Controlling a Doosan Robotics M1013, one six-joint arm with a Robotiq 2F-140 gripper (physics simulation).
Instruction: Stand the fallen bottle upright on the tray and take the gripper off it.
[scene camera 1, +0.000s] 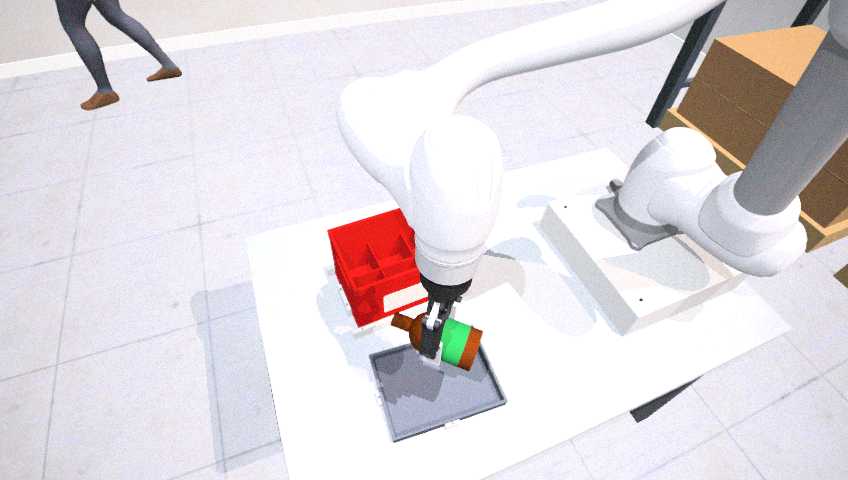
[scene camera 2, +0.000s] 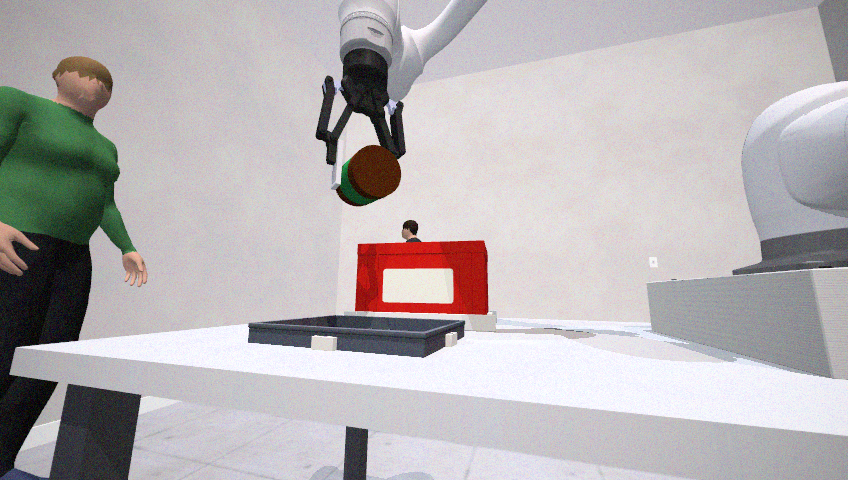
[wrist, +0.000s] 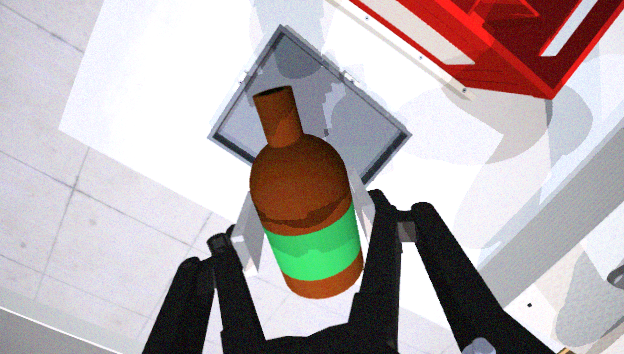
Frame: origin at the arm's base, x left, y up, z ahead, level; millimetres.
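Seen in the pictures: gripper, fingertip midpoint: (scene camera 1: 438, 341) (wrist: 304, 194); arm's base, origin of the base link: (scene camera 1: 639, 217).
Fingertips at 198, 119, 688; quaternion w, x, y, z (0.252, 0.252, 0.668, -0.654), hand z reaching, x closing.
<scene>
Pixels of each thing's top centre, then the offset from my fingertips to it, as dx, dy, dz.
- brown bottle with a green band, middle of its top: (wrist: 303, 216) (scene camera 1: 435, 323) (scene camera 2: 360, 161) -7, +55, +8
- dark grey tray, middle of its top: (wrist: 311, 136) (scene camera 2: 367, 321) (scene camera 1: 436, 377) -11, -200, -15
- red divided crate, middle of its top: (scene camera 1: 398, 240) (scene camera 2: 427, 248) -287, -50, -24
A brown bottle with a green band (scene camera 1: 457, 342) (scene camera 2: 355, 185) (wrist: 315, 255) is held well above the table. It lies nearly on its side in the air, its base facing scene camera 2 and its neck pointing away, to the left in scene camera 1. My gripper (scene camera 1: 432, 356) (scene camera 2: 367, 169) (wrist: 304, 194) is shut on the bottle around its body, one pale pad on each side. The dark grey tray (scene camera 1: 449, 423) (scene camera 2: 357, 340) (wrist: 250, 82) lies flat on the table, lower than the bottle and apart from it. No bottle stands in the tray.
A red divided crate (scene camera 1: 368, 297) (scene camera 2: 422, 254) (wrist: 510, 65) stands on the table behind the tray. The arm's pale base block (scene camera 1: 595, 285) (scene camera 2: 743, 321) is at the right. Small pale blocks touch the tray's sides. A person in green (scene camera 2: 59, 172) stands at the left, beyond the table.
</scene>
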